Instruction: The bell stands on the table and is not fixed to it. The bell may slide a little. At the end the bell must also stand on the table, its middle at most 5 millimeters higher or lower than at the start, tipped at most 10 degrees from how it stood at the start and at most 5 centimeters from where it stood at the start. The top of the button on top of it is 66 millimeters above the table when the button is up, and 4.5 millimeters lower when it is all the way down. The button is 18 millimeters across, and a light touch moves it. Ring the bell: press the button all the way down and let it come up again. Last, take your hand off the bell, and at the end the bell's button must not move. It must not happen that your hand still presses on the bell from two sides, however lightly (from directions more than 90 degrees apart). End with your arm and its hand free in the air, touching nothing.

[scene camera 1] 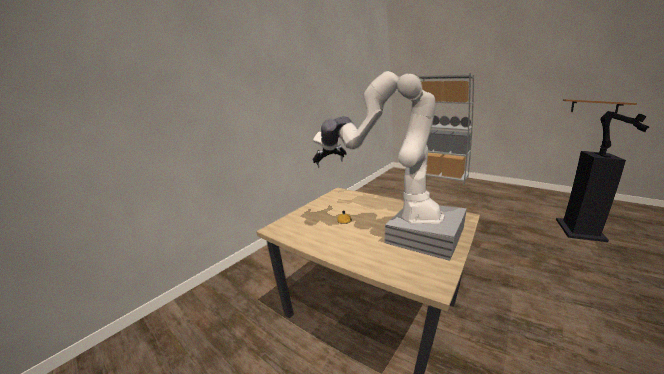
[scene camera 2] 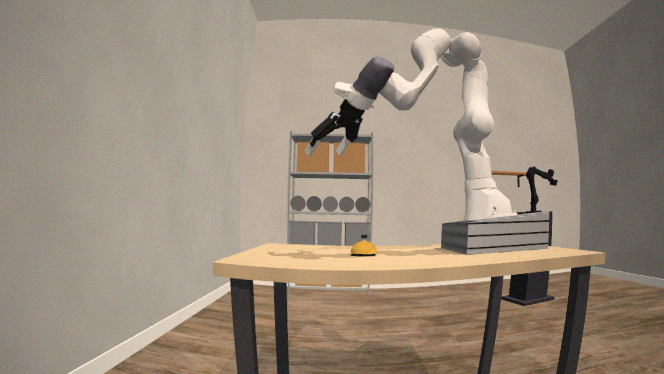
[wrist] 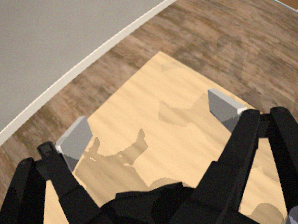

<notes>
I see my gripper [scene camera 2: 323,153].
My gripper shows as well in the wrist view [wrist: 147,113].
</notes>
